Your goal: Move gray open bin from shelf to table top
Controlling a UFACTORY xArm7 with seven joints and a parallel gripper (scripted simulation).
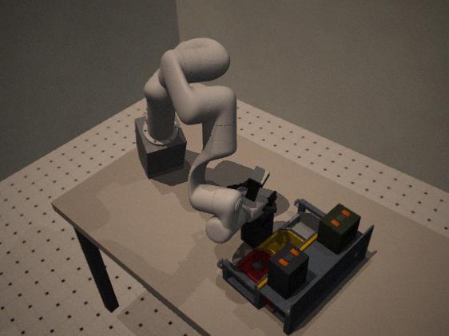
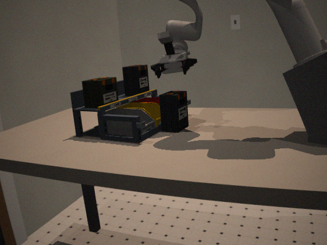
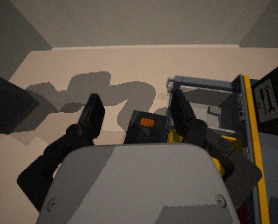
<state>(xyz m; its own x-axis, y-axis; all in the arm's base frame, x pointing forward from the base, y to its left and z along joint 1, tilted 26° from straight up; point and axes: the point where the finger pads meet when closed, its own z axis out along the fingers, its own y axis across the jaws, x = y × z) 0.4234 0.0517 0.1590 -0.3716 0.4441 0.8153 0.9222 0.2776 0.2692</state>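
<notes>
Now: hand 14 cm above the dark box, 2 cm to the left of it and 1 cm short of it. From my hand the other things lie so: yellow bin 16 cm below, 14 cm ahead, 3 cm to the right; red bin 16 cm below, 14 cm to the right, 14 cm ahead; gray open bin 16 cm below, 15 cm ahead, 8 cm to the left.
</notes>
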